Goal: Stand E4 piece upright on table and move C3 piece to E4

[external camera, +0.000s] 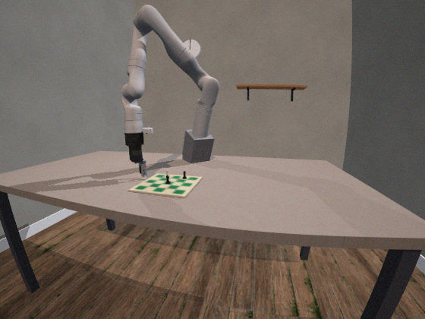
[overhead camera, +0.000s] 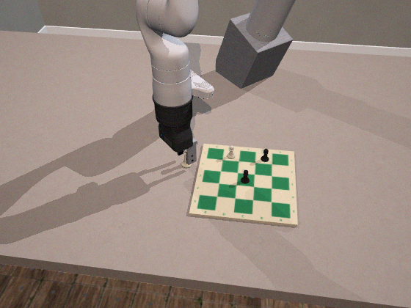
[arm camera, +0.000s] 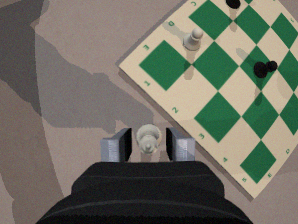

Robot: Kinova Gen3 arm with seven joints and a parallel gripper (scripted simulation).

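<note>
My hand is 140 mm to the right of the chessboard, 40 mm short of it and 40 mm above it. Also, from my hand: white pawn 100 mm to the left, 30 mm behind, 20 mm below.
</note>
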